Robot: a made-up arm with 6 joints. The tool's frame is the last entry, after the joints.
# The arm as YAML. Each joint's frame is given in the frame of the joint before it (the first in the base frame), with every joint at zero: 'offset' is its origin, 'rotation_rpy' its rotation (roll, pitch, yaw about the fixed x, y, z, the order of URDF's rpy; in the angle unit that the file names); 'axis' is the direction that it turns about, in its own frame. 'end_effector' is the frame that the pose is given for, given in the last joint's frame.
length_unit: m
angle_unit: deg
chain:
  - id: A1
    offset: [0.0, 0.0, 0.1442]
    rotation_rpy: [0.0, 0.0, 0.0]
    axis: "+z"
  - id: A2
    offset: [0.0, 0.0, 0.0]
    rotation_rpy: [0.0, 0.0, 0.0]
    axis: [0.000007, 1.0, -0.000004]
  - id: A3
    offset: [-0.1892, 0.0, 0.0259]
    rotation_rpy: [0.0, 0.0, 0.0]
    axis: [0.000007, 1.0, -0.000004]
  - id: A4
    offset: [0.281, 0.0, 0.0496]
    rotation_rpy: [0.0, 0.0, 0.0]
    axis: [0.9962, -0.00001, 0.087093]
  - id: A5
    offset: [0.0, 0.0, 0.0]
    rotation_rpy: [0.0, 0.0, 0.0]
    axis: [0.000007, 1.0, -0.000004]
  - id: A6
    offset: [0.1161, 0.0, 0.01]
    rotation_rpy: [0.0, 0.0, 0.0]
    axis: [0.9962, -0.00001, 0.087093]
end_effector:
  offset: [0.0, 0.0, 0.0]
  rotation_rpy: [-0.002, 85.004, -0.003]
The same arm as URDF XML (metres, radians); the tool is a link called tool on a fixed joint. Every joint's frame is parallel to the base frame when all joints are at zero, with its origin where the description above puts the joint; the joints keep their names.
<robot name="arm">
  <link name="base_link"/>
  <link name="link1"/>
  <link name="link2"/>
  <link name="link3"/>
  <link name="link4"/>
  <link name="link5"/>
  <link name="link6"/>
  <link name="tool"/>
  <joint name="A1" type="continuous">
    <parent link="base_link"/>
    <child link="link1"/>
    <origin xyz="0 0 0.1442"/>
    <axis xyz="0 0 1"/>
  </joint>
  <joint name="A2" type="continuous">
    <parent link="link1"/>
    <child link="link2"/>
    <origin xyz="0 0 0"/>
    <axis xyz="0 1 0"/>
  </joint>
  <joint name="A3" type="continuous">
    <parent link="link2"/>
    <child link="link3"/>
    <origin xyz="-0.1892 0 0.0259"/>
    <axis xyz="0 1 0"/>
  </joint>
  <joint name="A4" type="continuous">
    <parent link="link3"/>
    <child link="link4"/>
    <origin xyz="0.281 0 0.0496"/>
    <axis xyz="0.9962 0 0.0871"/>
  </joint>
  <joint name="A5" type="continuous">
    <parent link="link4"/>
    <child link="link5"/>
    <origin xyz="0 0 0"/>
    <axis xyz="0 1 0"/>
  </joint>
  <joint name="A6" type="continuous">
    <parent link="link5"/>
    <child link="link6"/>
    <origin xyz="0.1161 0 0.01"/>
    <axis xyz="0.9962 0 0.0871"/>
  </joint>
  <joint name="tool_fixed" type="fixed">
    <parent link="link6"/>
    <child link="tool"/>
    <origin xyz="0 0 0" rpy="0 1.4836 -0.0001"/>
  </joint>
</robot>

